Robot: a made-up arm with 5 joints.
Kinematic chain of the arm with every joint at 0, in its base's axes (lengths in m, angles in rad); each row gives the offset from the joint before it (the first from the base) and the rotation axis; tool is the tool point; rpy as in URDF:
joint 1: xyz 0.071 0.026 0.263 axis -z
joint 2: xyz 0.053 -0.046 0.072 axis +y
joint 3: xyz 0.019 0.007 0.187 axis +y
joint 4: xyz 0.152 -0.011 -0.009 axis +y
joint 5: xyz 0.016 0 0.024 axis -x
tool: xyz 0.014 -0.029 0 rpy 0.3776 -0.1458 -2.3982
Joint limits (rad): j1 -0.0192..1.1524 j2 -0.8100..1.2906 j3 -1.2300..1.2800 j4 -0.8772..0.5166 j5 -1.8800..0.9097
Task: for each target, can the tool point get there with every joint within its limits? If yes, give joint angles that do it. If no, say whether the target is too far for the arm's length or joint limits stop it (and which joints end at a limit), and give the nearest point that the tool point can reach.
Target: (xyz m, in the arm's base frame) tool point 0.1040 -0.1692 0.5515
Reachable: yes | joints 0.9972 -0.2512 0.2707 -0.6714 0.2355
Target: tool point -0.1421 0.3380 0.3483
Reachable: no: joint limits stop it (at a limit: joint 1, joint 2, joint 3, joint 4, joint 5) | nearest point -0.0599 0.1535 0.5783 | short by 0.306 m
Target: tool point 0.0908 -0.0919 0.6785
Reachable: yes | joints 0.7621 -0.3370 -0.7903 0.1610 -0.7309
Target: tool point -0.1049 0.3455 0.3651
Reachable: no: joint limits stop it (at a limit: joint 1, joint 2, joint 3, joint 4, joint 5) | nearest point -0.0599 0.1535 0.5783 | short by 0.290 m
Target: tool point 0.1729 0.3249 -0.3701
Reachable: no: too far | nearest point 0.2751 -0.0379 0.1696 | short by 0.658 m
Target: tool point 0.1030 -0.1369 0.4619
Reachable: yes | joints 1.0017 -0.5092 0.6689 0.1734 -1.1881
